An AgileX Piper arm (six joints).
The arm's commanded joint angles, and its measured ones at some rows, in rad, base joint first. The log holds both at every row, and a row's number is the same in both.
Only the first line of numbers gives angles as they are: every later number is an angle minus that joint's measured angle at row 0.
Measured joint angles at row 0:
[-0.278 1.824 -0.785 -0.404 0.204 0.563]
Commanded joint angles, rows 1 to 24:
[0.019 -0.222 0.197 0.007 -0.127 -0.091]
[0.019 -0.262 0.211 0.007 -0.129 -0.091]
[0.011 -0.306 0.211 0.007 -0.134 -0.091]
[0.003 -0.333 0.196 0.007 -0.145 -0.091]
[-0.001 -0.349 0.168 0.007 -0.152 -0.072]
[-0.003 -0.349 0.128 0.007 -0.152 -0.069]
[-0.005 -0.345 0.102 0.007 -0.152 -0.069]
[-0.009 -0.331 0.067 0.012 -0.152 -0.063]
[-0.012 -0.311 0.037 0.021 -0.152 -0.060]
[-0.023 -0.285 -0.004 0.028 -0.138 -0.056]
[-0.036 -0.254 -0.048 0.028 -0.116 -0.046]
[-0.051 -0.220 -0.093 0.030 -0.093 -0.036]
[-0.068 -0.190 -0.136 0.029 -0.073 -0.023]
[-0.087 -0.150 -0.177 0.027 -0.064 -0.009]
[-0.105 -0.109 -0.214 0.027 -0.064 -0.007]
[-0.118 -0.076 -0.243 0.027 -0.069 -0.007]
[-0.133 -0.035 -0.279 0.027 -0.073 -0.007]
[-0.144 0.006 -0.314 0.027 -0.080 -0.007]
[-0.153 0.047 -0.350 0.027 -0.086 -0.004]
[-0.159 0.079 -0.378 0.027 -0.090 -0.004]
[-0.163 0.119 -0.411 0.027 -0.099 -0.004]
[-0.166 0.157 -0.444 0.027 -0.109 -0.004]
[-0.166 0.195 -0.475 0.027 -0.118 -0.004]
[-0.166 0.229 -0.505 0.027 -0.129 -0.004]
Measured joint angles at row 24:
[-0.157 0.113 -0.402 0.022 -0.088 -0.009]
